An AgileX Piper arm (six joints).
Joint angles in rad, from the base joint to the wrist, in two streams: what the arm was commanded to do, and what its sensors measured. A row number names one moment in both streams.
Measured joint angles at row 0:
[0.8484, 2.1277, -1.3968, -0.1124, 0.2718, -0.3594]
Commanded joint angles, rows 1 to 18:
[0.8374, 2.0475, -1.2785, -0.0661, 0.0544, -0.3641]
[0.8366, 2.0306, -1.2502, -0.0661, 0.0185, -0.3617]
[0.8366, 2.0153, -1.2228, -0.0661, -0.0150, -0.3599]
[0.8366, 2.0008, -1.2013, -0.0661, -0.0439, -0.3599]
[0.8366, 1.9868, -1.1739, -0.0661, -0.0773, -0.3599]
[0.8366, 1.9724, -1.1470, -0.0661, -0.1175, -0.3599]
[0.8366, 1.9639, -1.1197, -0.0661, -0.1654, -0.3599]
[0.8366, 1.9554, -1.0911, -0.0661, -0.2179, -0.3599]
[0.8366, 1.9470, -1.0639, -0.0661, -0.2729, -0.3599]
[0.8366, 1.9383, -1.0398, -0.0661, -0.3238, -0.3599]
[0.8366, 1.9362, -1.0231, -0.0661, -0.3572, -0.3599]
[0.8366, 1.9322, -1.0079, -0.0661, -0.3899, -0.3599]
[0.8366, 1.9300, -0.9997, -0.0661, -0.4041, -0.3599]
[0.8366, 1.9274, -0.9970, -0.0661, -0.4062, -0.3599]
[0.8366, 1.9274, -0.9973, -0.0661, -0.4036, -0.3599]
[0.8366, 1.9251, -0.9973, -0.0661, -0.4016, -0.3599]
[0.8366, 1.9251, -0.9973, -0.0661, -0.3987, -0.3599]
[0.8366, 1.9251, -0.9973, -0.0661, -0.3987, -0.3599]
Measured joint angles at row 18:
[0.8444, 1.9430, -1.0038, -0.0760, -0.3573, -0.3594]
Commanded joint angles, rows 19 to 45:
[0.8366, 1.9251, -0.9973, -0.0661, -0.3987, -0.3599]
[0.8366, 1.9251, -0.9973, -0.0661, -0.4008, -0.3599]
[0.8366, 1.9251, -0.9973, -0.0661, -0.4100, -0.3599]
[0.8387, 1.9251, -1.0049, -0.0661, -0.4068, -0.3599]
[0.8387, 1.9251, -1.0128, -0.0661, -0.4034, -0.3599]
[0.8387, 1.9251, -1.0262, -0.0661, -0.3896, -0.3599]
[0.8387, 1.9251, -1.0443, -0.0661, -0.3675, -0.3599]
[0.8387, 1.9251, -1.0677, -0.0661, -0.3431, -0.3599]
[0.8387, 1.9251, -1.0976, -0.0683, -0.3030, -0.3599]
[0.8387, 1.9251, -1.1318, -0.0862, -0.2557, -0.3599]
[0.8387, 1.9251, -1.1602, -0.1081, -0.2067, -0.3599]
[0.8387, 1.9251, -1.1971, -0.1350, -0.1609, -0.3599]
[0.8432, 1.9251, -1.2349, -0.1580, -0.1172, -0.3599]
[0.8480, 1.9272, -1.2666, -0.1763, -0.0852, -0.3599]
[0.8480, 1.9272, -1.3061, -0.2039, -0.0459, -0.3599]
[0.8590, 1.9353, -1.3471, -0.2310, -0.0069, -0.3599]
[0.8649, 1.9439, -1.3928, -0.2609, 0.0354, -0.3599]
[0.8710, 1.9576, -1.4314, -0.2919, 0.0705, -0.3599]
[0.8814, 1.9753, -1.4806, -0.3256, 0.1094, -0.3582]
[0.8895, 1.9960, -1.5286, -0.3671, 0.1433, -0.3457]
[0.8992, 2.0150, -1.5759, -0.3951, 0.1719, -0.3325]
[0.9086, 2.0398, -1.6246, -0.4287, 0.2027, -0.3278]
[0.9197, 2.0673, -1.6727, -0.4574, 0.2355, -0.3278]
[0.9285, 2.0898, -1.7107, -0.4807, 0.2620, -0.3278]
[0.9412, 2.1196, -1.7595, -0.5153, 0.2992, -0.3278]
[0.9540, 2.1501, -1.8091, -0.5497, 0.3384, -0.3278]
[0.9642, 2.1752, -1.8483, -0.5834, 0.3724, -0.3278]
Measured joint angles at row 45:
[0.9272, 2.0909, -1.6996, -0.4653, 0.2495, -0.3367]
